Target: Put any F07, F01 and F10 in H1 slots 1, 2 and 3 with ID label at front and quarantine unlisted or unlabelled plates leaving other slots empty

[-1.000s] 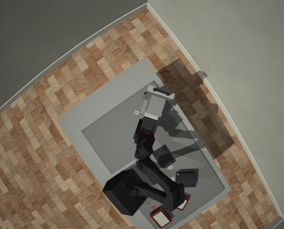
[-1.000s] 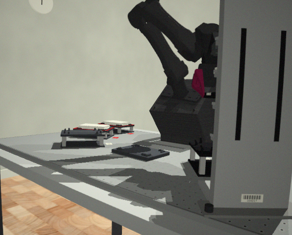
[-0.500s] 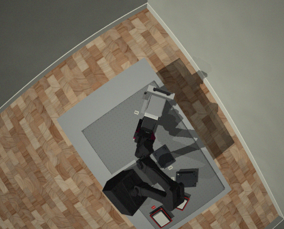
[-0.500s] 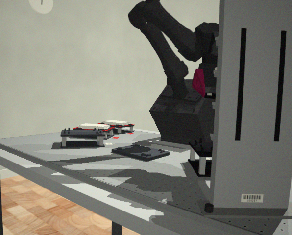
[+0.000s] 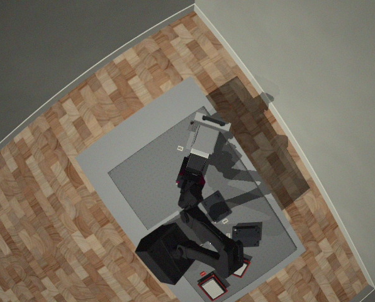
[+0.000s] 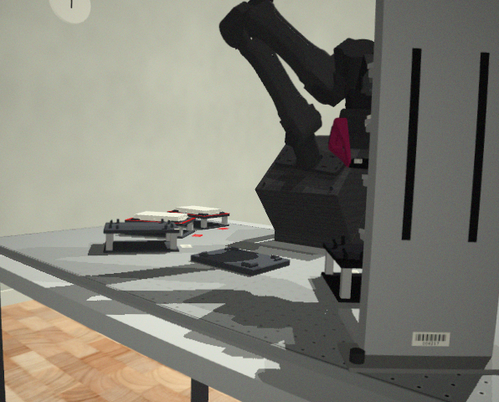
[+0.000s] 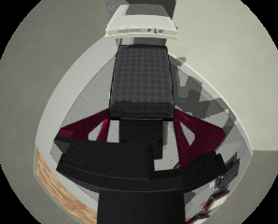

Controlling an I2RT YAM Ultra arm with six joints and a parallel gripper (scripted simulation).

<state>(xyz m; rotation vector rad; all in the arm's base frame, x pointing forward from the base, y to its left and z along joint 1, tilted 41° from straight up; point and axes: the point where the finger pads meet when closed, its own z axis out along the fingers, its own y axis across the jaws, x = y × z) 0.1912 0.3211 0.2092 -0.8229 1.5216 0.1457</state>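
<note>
Right now my hand is 40 mm short of the dark 96-well plate and 40 mm to the right of it. The rest, counted from my hand: N6 deck label 60 mm ahead, 370 mm to the right, 210 mm below; then H1 deck label 10 mm behind, 140 mm to the left, 210 mm below; then grey hotel back wall 150 mm ahead, 170 mm to the left, 10 mm below.
</note>
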